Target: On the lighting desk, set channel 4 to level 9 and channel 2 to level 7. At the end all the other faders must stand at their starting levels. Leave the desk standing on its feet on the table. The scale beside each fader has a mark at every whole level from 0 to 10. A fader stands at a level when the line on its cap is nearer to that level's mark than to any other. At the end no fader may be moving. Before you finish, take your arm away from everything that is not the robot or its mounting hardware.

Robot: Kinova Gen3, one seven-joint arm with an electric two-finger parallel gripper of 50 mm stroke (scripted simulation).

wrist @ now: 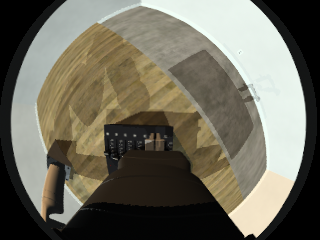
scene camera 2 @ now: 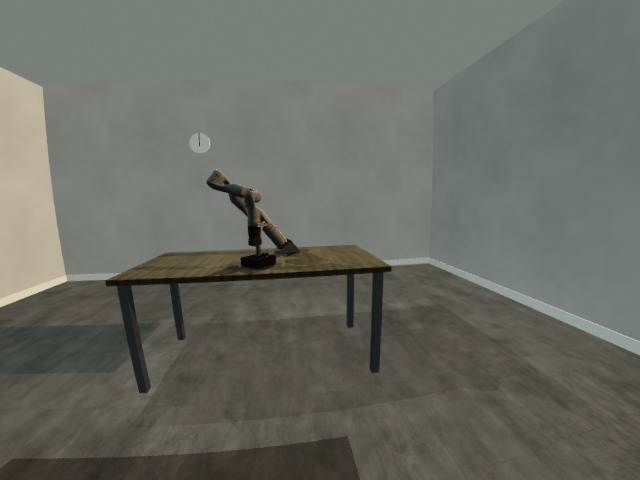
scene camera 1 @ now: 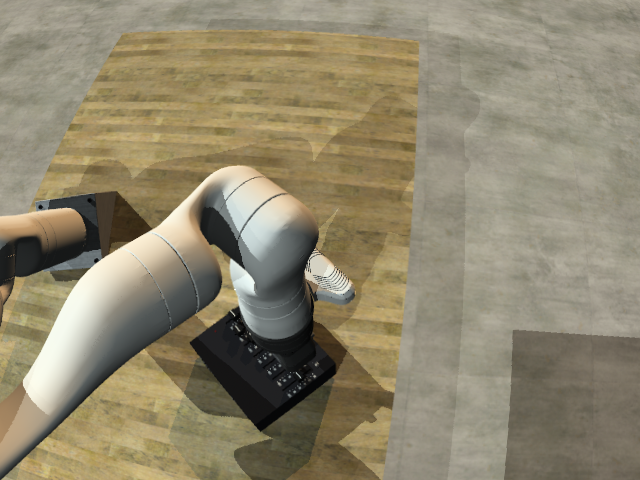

Labels:
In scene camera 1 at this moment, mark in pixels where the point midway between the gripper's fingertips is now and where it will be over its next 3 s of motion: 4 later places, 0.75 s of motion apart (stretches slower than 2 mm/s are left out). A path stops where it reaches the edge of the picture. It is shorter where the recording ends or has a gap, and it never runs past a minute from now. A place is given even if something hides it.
My gripper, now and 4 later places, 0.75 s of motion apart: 305, 349; 306, 352; 303, 353; 298, 357; 292, 361

